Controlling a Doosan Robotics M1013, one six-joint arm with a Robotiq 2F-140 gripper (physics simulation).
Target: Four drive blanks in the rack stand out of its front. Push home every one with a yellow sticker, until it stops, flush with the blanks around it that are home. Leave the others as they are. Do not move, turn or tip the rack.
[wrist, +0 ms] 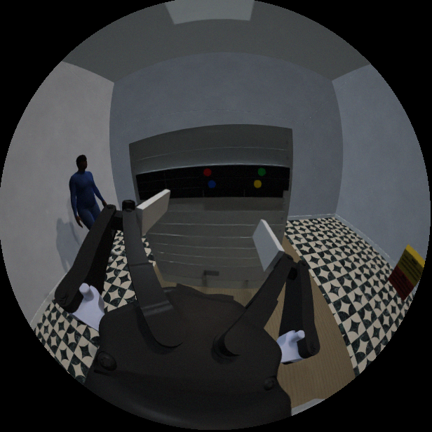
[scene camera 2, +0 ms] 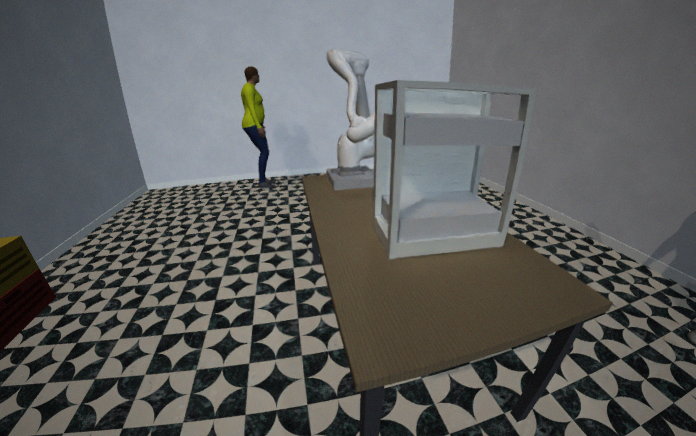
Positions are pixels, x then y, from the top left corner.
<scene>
my gripper: wrist 213,214; not seen in scene camera 2 (hidden by a rack)
rack: wrist 223,179; scene camera 2 428,156
</scene>
